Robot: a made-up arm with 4 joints.
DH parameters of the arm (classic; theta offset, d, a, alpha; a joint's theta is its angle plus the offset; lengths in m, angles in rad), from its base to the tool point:
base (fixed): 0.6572 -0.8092 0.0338 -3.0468
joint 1: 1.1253 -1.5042 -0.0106 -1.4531
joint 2: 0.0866 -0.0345 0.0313 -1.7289
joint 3: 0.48 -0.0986 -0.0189 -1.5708
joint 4: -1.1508 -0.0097 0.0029 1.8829
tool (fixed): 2.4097 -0.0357 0 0
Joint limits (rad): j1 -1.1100..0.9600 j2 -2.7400..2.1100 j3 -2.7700..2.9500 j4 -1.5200..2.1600
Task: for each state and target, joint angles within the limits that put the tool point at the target. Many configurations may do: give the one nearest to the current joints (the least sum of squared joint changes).
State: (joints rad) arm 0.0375 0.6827 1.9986 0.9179
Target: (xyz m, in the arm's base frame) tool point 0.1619 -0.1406 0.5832
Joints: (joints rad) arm 0.6248 0.3611 1.9417 0.7888
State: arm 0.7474 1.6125 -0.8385 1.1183
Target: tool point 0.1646 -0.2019 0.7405
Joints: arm 0.9473 1.7778 -1.6126 1.4561
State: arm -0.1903 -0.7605 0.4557 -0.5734
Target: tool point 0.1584 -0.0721 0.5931
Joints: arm 0.2354 -0.0894 0.3361 -0.3768
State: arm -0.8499 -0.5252 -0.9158 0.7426
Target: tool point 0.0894 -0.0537 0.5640
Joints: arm -0.6861 -0.3099 -0.9386 0.7502
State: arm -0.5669 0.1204 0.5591 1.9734
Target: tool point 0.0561 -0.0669 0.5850
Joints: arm -0.1866 -0.4362 0.1831 2.0662
